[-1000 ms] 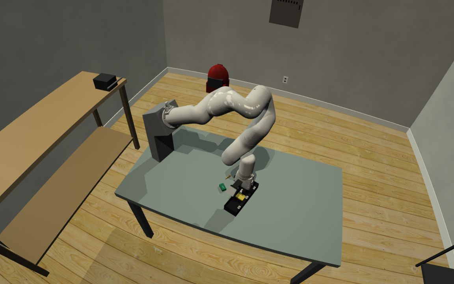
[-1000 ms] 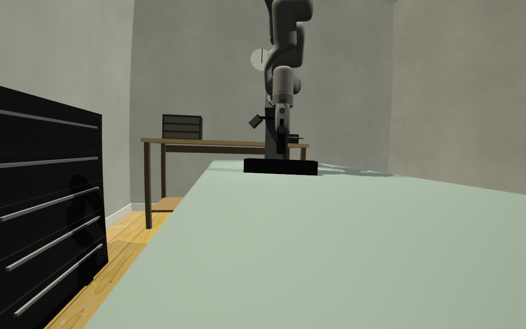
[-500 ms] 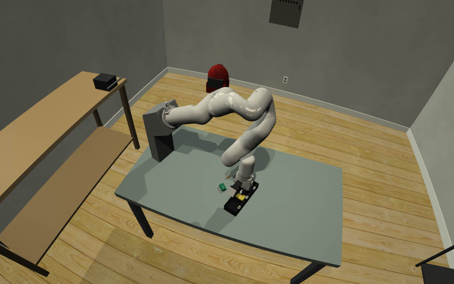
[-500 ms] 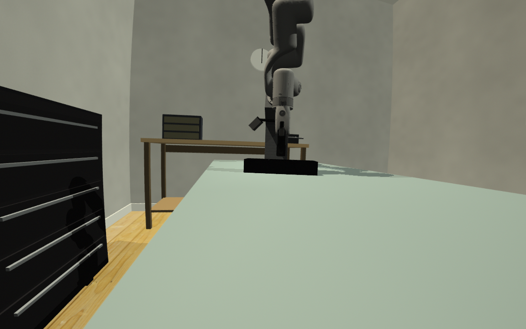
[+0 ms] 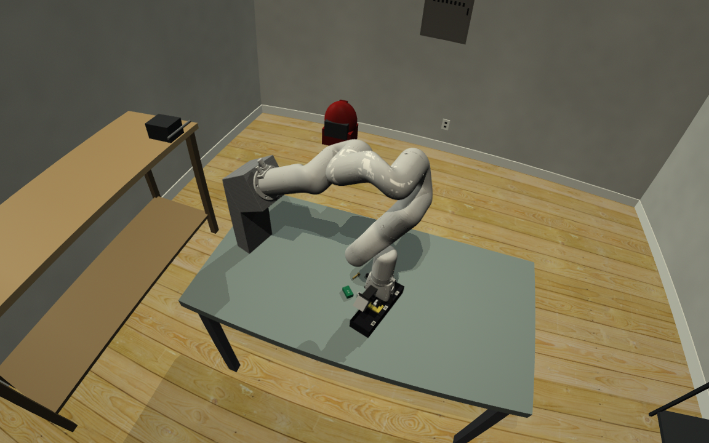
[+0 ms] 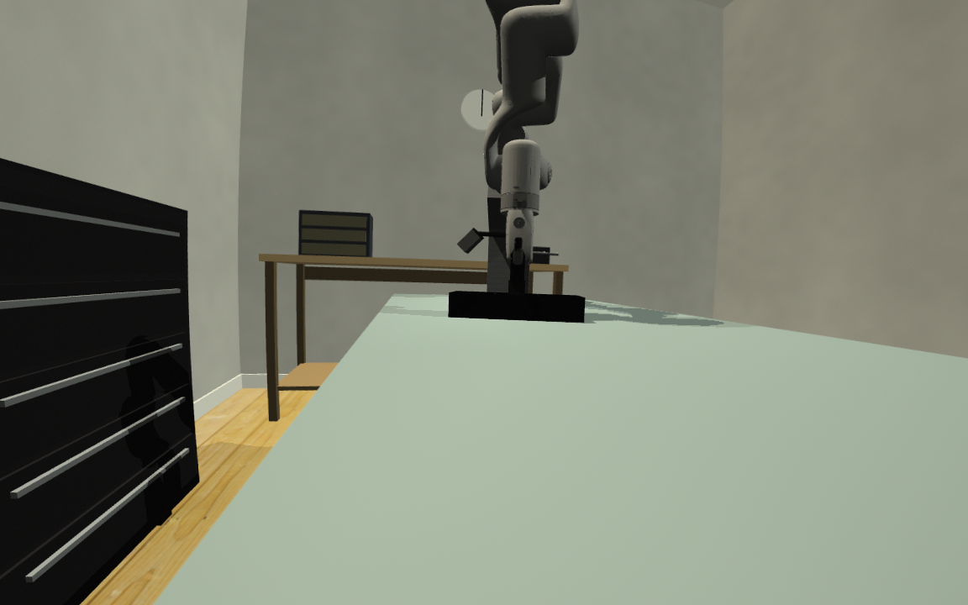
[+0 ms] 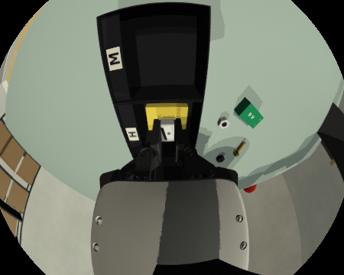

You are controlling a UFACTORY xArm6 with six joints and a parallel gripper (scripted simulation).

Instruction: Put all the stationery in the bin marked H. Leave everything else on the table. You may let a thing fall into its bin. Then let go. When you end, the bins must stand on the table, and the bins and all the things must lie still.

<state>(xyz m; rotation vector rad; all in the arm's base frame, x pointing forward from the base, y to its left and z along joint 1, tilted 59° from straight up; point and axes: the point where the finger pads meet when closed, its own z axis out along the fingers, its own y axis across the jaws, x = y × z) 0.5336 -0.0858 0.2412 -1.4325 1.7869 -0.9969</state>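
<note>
My gripper is now 10 mm short of the bin rack and 30 mm above it. Also, from my hand: small white piece: 10 mm below; yellow block: 40 mm below; white ring: 70 mm behind, 50 mm to the left, 50 mm below.
</note>
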